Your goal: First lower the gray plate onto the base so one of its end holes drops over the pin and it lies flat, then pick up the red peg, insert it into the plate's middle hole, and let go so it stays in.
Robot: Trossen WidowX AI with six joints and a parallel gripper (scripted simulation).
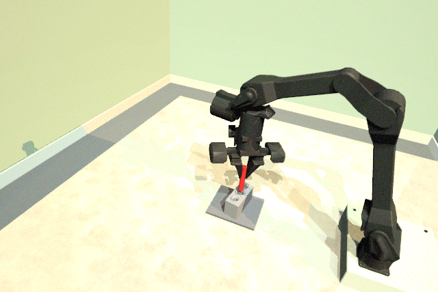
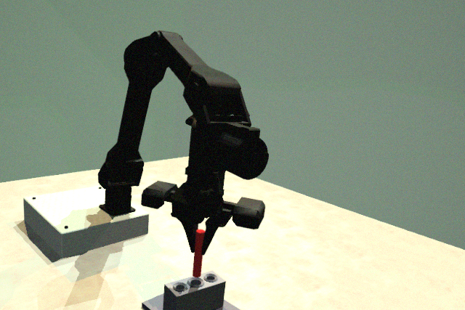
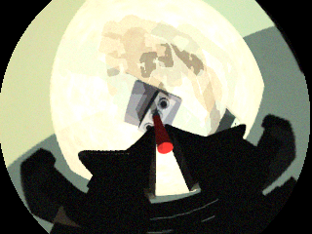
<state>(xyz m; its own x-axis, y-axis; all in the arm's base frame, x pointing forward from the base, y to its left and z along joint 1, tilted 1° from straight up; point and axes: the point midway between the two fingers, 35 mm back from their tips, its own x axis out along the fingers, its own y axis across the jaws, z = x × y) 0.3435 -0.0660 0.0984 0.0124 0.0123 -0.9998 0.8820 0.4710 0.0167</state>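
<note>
Right now my gripper tip is right at the red peg. The rest, counted from my gripper tip: dark base (20 mm to the left, 100 mm below); then gray plate (70 mm below).
</note>
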